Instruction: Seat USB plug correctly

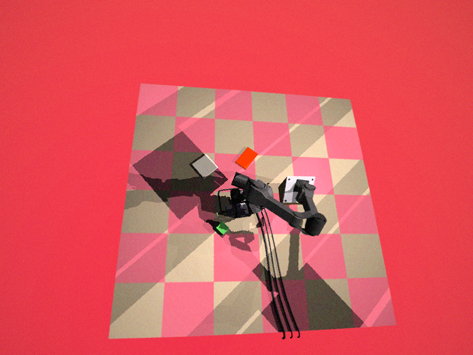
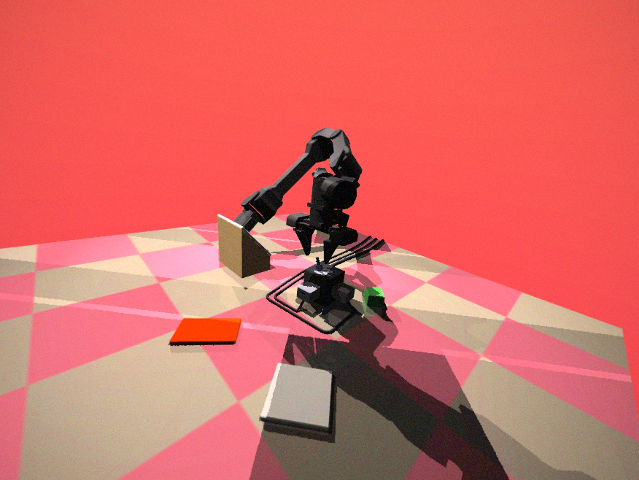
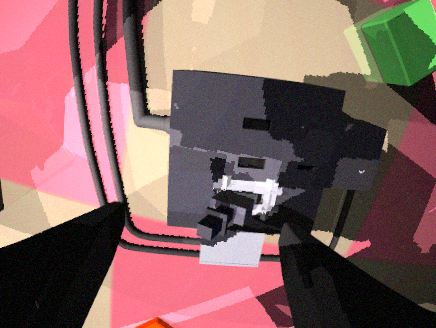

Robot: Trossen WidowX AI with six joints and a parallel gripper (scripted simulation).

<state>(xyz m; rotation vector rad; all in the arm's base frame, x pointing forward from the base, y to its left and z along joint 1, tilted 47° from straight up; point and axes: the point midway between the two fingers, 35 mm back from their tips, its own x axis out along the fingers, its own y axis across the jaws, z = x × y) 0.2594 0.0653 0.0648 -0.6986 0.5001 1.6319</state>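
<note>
Now: gripper tip 10 mm short of the dark USB plug and 10 mm above it. The rest, counted from my gripper tip: metal-framed socket (40 mm below, 20 mm ahead); then orange plate (270 mm to the right, 100 mm below); then green block (120 mm to the left, 110 mm ahead, 90 mm below).
</note>
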